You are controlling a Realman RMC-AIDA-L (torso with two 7-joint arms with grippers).
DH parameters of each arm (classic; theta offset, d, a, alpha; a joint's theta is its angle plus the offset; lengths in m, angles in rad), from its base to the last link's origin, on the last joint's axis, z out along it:
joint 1: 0 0.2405 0 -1.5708
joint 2: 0 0 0 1.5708
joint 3: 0 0.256 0 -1.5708
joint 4: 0 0 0 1.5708
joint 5: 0 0.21 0 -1.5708
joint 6: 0 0 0 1.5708
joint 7: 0 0.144 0 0
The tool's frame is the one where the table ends.
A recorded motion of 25 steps. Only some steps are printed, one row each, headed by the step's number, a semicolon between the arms.
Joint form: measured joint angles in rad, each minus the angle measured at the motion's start. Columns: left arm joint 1, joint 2, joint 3, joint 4, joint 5, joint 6, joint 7; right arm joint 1, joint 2, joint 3, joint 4, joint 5, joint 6, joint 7.
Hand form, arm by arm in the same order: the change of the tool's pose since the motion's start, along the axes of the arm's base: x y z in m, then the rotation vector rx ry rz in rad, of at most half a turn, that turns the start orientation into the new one. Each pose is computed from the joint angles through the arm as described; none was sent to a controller.
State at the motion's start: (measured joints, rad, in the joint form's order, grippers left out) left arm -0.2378 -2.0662 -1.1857 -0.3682 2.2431 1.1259 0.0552; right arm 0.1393 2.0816 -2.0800 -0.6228 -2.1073 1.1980 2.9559
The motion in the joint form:
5: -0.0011 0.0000 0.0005 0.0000 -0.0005 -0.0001 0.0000; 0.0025 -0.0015 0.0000 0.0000 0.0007 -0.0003 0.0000
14: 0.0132 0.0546 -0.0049 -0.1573 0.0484 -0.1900 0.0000; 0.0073 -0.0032 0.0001 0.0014 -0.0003 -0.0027 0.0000
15: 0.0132 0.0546 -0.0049 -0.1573 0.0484 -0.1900 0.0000; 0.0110 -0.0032 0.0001 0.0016 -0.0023 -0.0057 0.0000
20: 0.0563 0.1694 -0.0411 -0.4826 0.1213 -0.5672 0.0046; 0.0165 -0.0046 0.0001 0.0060 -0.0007 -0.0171 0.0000
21: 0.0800 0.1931 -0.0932 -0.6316 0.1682 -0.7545 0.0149; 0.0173 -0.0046 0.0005 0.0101 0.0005 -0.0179 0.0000
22: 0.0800 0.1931 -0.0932 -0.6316 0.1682 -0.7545 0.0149; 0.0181 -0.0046 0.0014 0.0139 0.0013 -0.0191 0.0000
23: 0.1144 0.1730 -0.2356 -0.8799 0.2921 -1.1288 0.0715; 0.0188 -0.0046 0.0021 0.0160 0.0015 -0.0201 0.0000
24: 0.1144 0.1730 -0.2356 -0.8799 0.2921 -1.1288 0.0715; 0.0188 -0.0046 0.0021 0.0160 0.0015 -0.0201 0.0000
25: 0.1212 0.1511 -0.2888 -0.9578 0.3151 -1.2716 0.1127; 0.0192 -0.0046 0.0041 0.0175 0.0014 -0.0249 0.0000
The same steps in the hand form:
5: 0.0003 0.0004 -0.0001 -0.0002 -0.0002 -0.0010; -0.0003 0.0009 0.0006 0.0003 -0.0010 0.0019
14: 0.0113 0.0248 0.0022 -0.1060 -0.0378 -0.0248; -0.0009 0.0025 0.0008 -0.0024 -0.0034 0.0052
15: 0.0113 0.0248 0.0022 -0.1060 -0.0378 -0.0248; -0.0020 0.0039 0.0004 -0.0061 -0.0040 0.0087
20: 0.0393 0.0576 0.0204 -0.2942 -0.0596 -0.0524; -0.0012 0.0056 -0.0005 -0.0164 -0.0042 0.0047
21: 0.0565 0.0663 0.0276 -0.3721 -0.0565 -0.0499; -0.0002 0.0054 -0.0005 -0.0176 -0.0054 0.0011
22: 0.0565 0.0663 0.0276 -0.3721 -0.0565 -0.0499; 0.0008 0.0053 -0.0005 -0.0188 -0.0066 -0.0025
23: 0.0872 0.0742 0.0384 -0.5046 0.0072 -0.0035; 0.0013 0.0053 -0.0006 -0.0197 -0.0073 -0.0044
24: 0.0872 0.0742 0.0384 -0.5046 0.0072 -0.0035; 0.0013 0.0053 -0.0006 -0.0197 -0.0073 -0.0044
25: 0.0962 0.0741 0.0406 -0.5544 0.0275 0.0269; 0.0021 0.0055 -0.0008 -0.0226 -0.0067 -0.0082

